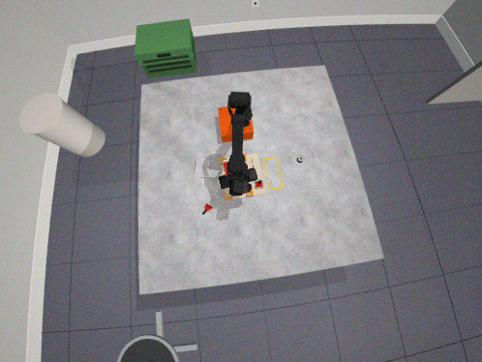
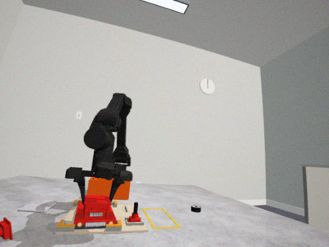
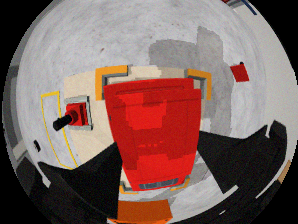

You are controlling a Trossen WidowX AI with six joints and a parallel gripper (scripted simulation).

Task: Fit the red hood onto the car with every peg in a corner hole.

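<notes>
Right now the red hood is 10 mm above my gripper tip. The rest, counted from my gripper tip: grey engine block (30 mm below, 10 mm to the left).
</notes>
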